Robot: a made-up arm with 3 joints.
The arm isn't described. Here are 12 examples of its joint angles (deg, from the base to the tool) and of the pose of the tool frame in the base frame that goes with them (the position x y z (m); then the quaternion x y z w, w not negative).
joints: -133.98 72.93 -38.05
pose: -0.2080 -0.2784 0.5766 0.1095 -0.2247 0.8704 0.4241
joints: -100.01 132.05 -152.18
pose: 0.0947 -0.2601 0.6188 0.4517 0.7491 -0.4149 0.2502
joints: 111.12 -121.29 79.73
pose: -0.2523 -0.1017 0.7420 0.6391 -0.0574 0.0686 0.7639
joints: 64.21 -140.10 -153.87
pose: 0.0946 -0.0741 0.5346 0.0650 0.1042 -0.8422 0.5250
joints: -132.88 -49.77 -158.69
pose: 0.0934 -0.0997 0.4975 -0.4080 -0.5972 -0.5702 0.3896
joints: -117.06 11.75 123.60
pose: -0.0981 0.1239 0.5661 -0.1275 -0.0385 -0.2865 0.9488
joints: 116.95 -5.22 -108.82
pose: 0.0359 -0.0011 0.4858 -0.1606 -0.9689 -0.1860 0.0308
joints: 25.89 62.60 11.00
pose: -0.3256 -0.1869 0.4224 0.7716 -0.6360 0.0084 0.0102
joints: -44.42 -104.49 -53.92
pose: -0.1511 -0.2444 0.6842 -0.1523 0.4676 0.8279 0.2697
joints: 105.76 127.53 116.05
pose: -0.1264 0.1601 0.3627 -0.3068 -0.0710 -0.2139 0.9247
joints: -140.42 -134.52 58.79
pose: -0.3040 -0.3213 0.5584 0.9622 -0.2688 0.0116 0.0415
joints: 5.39 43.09 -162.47
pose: 0.0913 -0.3101 0.5197 0.5527 0.7542 -0.2859 0.2095
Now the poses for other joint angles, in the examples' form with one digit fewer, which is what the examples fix.
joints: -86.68 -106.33 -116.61
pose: 0.055 -0.132 0.620 -0.180 -0.762 -0.606 0.143
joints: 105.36 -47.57 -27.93
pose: -0.241 -0.034 0.393 0.495 -0.823 0.238 0.143
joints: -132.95 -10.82 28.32
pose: -0.335 -0.062 0.565 -0.388 0.232 0.457 0.766
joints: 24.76 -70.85 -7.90
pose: -0.294 -0.253 0.470 0.246 -0.282 0.699 0.609
